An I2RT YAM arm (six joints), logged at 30 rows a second.
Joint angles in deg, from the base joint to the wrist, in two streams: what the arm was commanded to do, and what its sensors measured. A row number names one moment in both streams.
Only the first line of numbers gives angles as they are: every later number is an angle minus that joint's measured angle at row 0.
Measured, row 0:
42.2, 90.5, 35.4, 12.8, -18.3, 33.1
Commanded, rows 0 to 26:
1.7, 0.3, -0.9, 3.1, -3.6, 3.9
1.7, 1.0, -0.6, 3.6, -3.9, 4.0
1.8, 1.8, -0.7, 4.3, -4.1, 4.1
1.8, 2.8, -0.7, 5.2, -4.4, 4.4
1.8, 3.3, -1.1, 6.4, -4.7, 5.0
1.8, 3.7, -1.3, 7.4, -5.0, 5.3
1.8, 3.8, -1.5, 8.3, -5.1, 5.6
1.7, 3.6, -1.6, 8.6, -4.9, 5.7
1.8, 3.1, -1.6, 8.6, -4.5, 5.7
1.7, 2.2, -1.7, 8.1, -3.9, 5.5
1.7, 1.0, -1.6, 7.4, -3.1, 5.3
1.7, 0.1, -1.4, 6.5, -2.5, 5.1
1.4, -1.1, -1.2, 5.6, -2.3, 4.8
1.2, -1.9, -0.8, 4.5, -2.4, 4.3
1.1, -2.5, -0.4, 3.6, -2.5, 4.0
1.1, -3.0, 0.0, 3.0, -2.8, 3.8
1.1, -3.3, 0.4, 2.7, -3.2, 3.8
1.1, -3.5, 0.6, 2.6, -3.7, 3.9
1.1, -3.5, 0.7, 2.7, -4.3, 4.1
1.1, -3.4, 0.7, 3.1, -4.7, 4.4
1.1, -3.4, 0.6, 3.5, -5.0, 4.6
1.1, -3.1, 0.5, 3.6, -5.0, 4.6
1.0, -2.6, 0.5, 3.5, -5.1, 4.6
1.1, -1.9, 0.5, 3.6, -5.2, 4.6
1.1, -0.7, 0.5, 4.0, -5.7, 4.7
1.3, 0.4, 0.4, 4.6, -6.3, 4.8
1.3, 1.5, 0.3, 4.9, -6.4, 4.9
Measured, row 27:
0.6, -1.2, -0.7, 3.1, -3.8, 3.1
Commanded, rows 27 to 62:
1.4, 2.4, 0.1, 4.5, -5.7, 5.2
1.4, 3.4, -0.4, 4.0, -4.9, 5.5
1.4, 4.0, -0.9, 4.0, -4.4, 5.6
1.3, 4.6, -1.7, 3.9, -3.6, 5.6
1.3, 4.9, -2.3, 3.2, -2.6, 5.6
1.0, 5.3, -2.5, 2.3, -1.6, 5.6
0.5, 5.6, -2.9, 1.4, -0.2, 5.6
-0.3, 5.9, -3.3, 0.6, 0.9, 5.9
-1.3, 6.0, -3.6, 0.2, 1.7, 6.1
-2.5, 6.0, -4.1, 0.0, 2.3, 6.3
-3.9, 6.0, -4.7, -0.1, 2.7, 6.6
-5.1, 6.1, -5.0, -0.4, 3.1, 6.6
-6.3, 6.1, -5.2, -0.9, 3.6, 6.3
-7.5, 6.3, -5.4, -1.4, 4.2, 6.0
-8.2, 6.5, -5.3, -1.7, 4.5, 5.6
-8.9, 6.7, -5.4, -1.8, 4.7, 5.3
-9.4, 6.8, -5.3, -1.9, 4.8, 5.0
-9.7, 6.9, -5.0, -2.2, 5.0, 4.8
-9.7, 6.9, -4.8, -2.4, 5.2, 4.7
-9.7, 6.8, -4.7, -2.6, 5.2, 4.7
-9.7, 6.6, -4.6, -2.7, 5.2, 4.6
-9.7, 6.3, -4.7, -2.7, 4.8, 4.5
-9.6, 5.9, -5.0, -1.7, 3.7, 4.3
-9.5, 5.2, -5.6, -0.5, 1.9, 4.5
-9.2, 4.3, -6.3, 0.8, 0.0, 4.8
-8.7, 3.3, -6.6, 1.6, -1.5, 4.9
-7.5, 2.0, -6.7, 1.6, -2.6, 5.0
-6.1, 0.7, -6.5, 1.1, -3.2, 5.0
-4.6, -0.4, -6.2, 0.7, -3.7, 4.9
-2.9, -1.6, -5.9, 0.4, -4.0, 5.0
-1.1, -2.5, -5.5, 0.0, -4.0, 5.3
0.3, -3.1, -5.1, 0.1, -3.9, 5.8
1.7, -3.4, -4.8, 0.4, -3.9, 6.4
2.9, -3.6, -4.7, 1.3, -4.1, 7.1
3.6, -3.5, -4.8, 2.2, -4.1, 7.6
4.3, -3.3, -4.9, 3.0, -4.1, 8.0
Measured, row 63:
1.5, -3.3, -4.4, 6.0, -1.0, 5.5
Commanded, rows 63 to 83:
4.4, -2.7, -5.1, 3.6, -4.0, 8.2
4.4, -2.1, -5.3, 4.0, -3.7, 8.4
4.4, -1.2, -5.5, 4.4, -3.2, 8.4
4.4, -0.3, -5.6, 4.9, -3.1, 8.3
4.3, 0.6, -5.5, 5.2, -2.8, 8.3
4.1, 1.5, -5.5, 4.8, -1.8, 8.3
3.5, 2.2, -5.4, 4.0, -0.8, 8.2
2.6, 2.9, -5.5, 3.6, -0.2, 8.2
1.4, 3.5, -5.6, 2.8, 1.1, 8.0
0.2, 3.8, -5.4, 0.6, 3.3, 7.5
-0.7, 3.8, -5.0, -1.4, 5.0, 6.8
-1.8, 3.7, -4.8, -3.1, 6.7, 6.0
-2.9, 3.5, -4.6, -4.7, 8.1, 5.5
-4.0, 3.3, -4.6, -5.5, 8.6, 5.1
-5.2, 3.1, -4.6, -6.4, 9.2, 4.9
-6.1, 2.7, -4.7, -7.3, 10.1, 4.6
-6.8, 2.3, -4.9, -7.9, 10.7, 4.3
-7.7, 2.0, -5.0, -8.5, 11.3, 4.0
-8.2, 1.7, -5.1, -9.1, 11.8, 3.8
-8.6, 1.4, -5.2, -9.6, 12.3, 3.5
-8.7, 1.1, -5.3, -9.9, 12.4, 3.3
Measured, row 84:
-6.7, -0.2, -3.0, 1.8, 1.1, 5.4
